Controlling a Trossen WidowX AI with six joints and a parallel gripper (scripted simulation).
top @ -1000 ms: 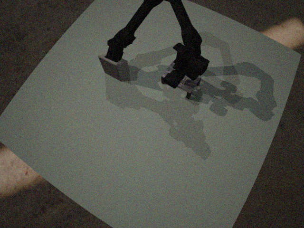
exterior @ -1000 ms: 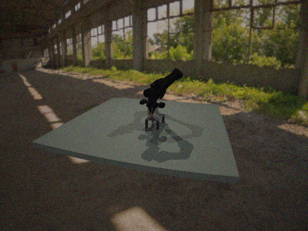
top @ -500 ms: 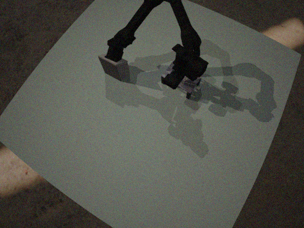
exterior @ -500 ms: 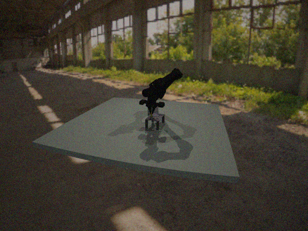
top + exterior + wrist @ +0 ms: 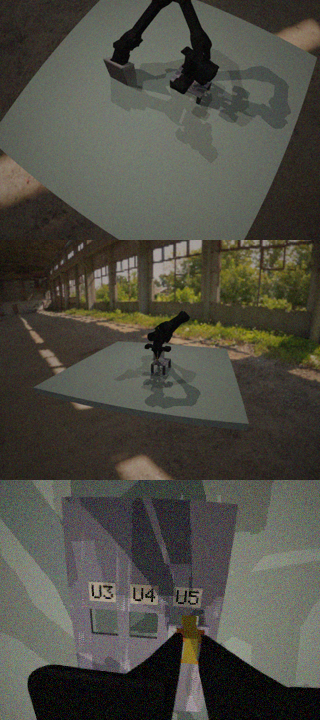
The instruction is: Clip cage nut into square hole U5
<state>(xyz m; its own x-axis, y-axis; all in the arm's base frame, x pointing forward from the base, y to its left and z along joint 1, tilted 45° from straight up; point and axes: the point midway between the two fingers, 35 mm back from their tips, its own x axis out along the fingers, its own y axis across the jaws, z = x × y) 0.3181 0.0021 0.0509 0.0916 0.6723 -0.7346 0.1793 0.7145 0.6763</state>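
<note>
My gripper tip is now 10 mm above the cage nut.
</note>
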